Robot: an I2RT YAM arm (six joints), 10 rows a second.
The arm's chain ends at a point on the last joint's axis. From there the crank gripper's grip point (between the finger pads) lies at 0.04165 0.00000 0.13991 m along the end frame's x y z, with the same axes.
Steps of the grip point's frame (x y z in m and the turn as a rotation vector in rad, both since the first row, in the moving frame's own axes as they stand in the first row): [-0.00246, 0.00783, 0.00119, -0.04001, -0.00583, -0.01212]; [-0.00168, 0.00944, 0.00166, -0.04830, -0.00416, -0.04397]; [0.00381, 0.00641, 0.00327, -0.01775, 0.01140, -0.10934]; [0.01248, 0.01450, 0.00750, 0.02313, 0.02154, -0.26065]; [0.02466, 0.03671, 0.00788, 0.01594, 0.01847, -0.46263]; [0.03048, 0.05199, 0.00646, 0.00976, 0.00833, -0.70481]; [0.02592, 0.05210, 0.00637, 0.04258, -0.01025, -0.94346]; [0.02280, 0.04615, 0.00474, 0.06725, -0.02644, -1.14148]
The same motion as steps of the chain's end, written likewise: [-0.00167, 0.00273, 0.00105, -0.04001, -0.00583, -0.01212]; [-0.00121, 0.00450, 0.00161, -0.04830, -0.00416, -0.04397]; [0.00233, 0.00857, 0.00373, -0.01775, 0.01140, -0.10934]; [0.01134, 0.02881, 0.00858, 0.02313, 0.02154, -0.26065]; [0.02706, 0.05803, 0.00881, 0.01594, 0.01847, -0.46263]; [0.03980, 0.08062, 0.00693, 0.00976, 0.00833, -0.70481]; [0.04696, 0.09030, 0.00690, 0.04258, -0.01025, -0.94346]; [0.05487, 0.08961, 0.00562, 0.06725, -0.02644, -1.14148]
